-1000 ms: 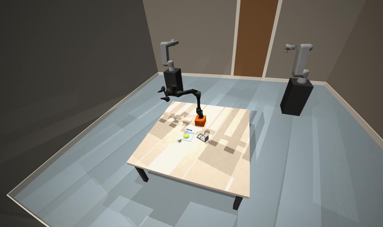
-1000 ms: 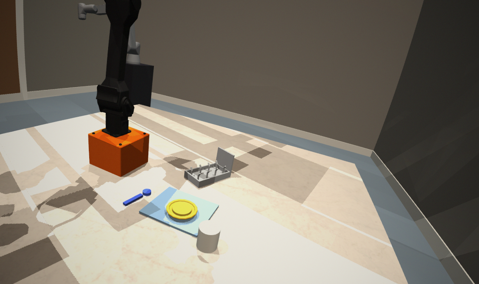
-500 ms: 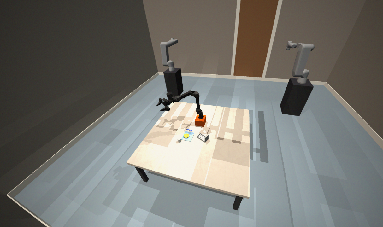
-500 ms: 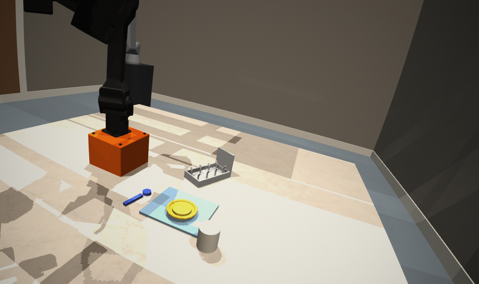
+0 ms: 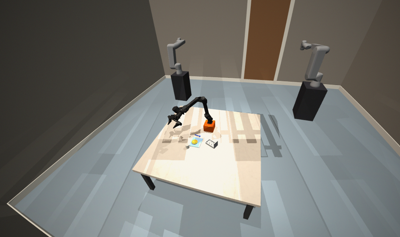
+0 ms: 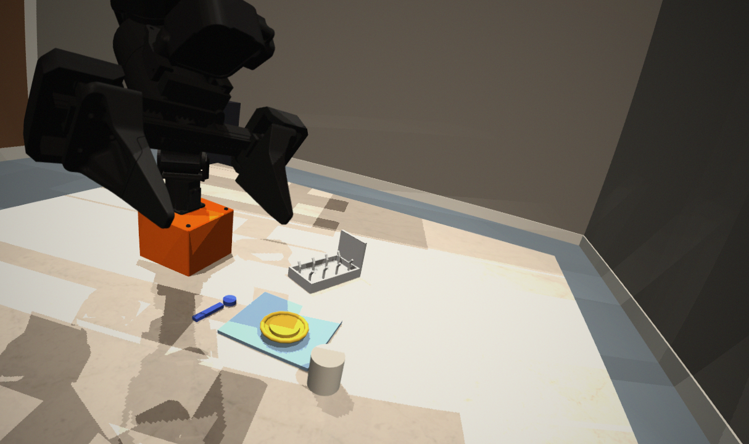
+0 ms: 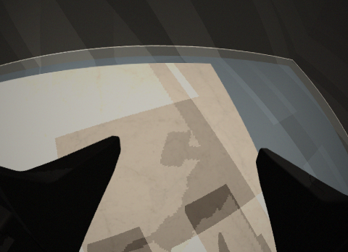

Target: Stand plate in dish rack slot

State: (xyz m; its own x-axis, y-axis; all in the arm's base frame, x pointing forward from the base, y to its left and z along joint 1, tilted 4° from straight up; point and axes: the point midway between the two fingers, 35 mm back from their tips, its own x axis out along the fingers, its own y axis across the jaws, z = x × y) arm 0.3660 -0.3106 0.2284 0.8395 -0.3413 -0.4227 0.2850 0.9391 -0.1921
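Right now my gripper tip is 90 mm past the yellow plate, 230 mm to the right of it and 260 mm above it. From my gripper tip the other things lie so: light blue mat 100 mm behind, 250 mm to the left, 280 mm below; then white cup 10 mm ahead, 180 mm to the left, 260 mm below; then blue spoon 210 mm behind, 230 mm to the left, 280 mm below.
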